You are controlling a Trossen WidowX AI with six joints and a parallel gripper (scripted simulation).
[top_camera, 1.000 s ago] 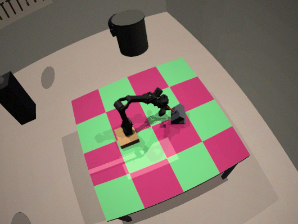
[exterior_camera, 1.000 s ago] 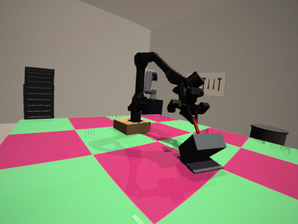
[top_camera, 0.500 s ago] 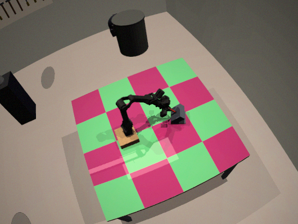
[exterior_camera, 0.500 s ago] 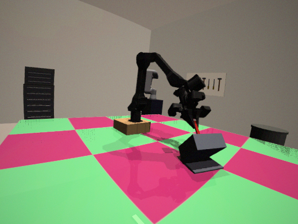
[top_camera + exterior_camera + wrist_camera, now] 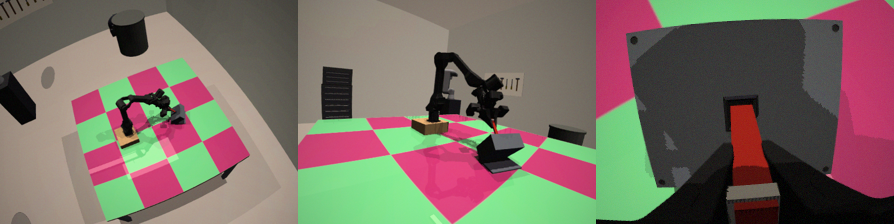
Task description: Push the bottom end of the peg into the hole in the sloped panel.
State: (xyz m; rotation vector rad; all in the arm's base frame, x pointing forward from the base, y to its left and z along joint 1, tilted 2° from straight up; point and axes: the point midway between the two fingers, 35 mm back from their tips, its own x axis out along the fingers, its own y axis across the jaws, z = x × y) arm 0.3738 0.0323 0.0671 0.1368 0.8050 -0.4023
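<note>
The peg is 1 cm behind my gripper tip, 1 cm to the left of it and 1 cm above it. From my gripper tip the other things lie so: dark grey sloped panel 5 cm ahead, 2 cm to the right, 6 cm below.
</note>
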